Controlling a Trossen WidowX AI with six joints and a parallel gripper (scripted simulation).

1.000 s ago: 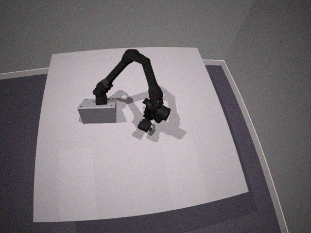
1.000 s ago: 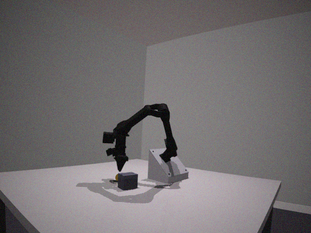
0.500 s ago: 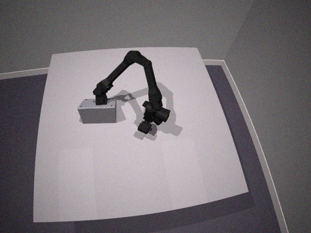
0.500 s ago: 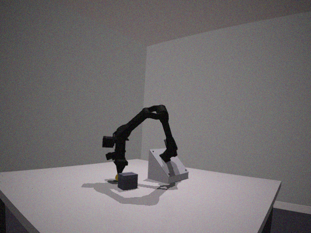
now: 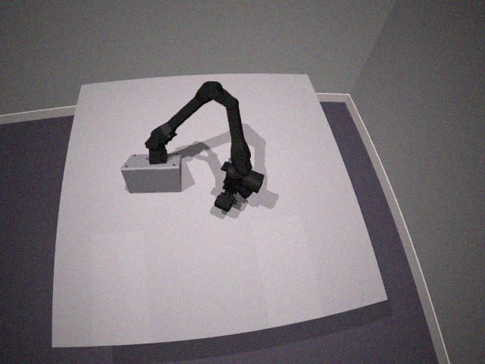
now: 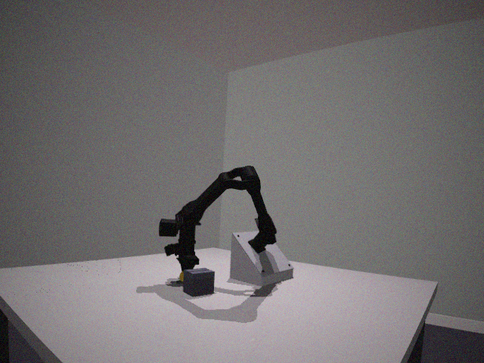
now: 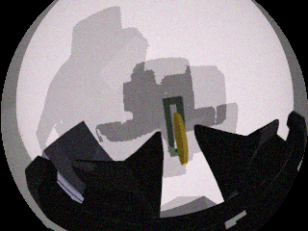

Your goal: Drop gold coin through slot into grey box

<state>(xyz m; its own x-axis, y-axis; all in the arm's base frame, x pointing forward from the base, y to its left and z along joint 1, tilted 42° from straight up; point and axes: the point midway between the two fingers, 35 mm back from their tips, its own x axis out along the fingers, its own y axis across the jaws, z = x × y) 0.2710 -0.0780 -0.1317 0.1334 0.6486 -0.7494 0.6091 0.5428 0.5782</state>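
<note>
My gripper tip is 1 cm below the coin.
</note>
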